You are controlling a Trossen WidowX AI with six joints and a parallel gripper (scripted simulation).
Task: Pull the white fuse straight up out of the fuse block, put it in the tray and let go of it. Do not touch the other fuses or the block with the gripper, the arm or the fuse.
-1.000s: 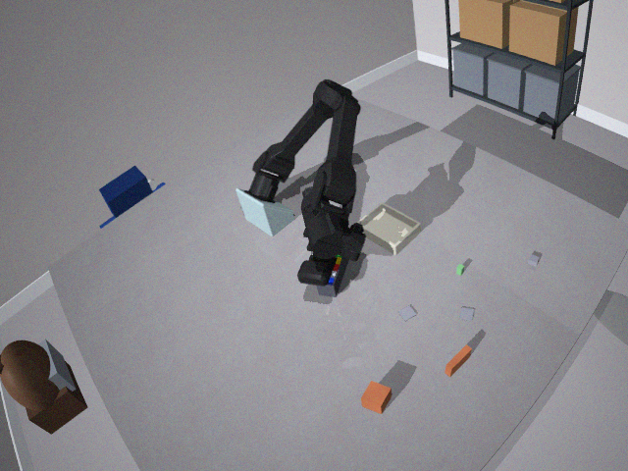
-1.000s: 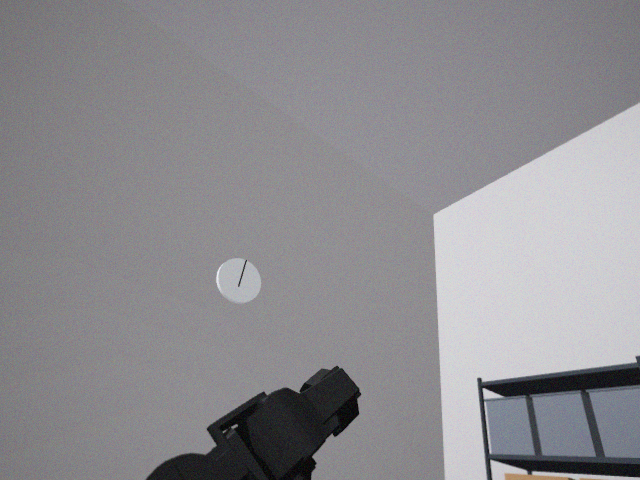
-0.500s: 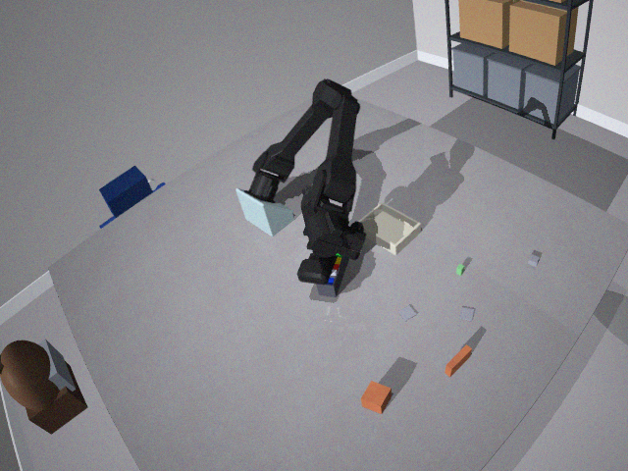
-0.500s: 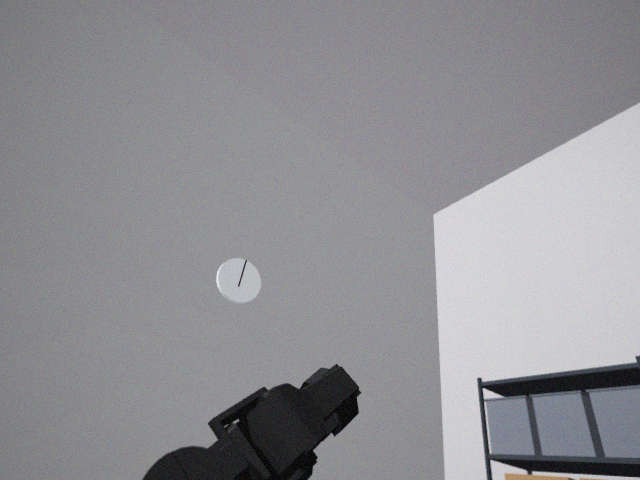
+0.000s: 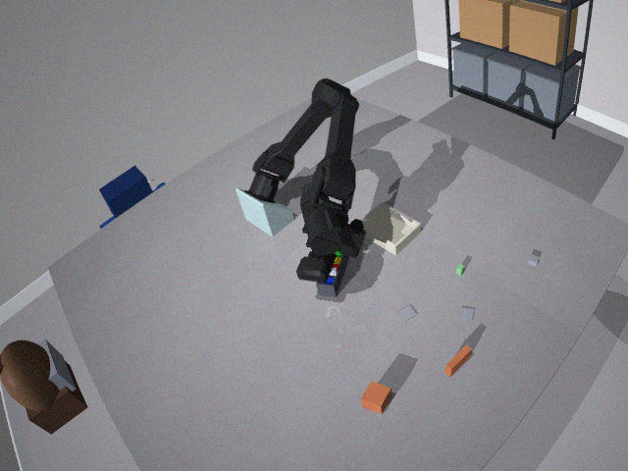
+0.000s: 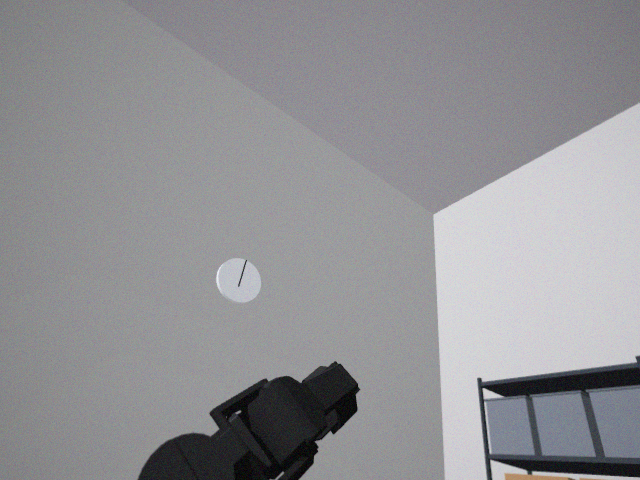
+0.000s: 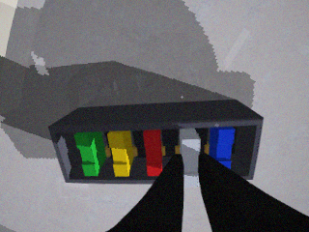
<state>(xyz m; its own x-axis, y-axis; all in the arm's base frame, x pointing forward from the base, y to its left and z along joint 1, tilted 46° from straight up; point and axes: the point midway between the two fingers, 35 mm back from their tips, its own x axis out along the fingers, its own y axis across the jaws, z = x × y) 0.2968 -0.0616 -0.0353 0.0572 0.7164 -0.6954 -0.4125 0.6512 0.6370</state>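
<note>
My gripper tip is 21 cm to the right of the cream tray, 4 cm above it and 2 cm short of it. From my gripper tip the other things lie so: white fuse 1 cm below; small green cube 24 cm ahead, 19 cm to the left, 3 cm below.
</note>
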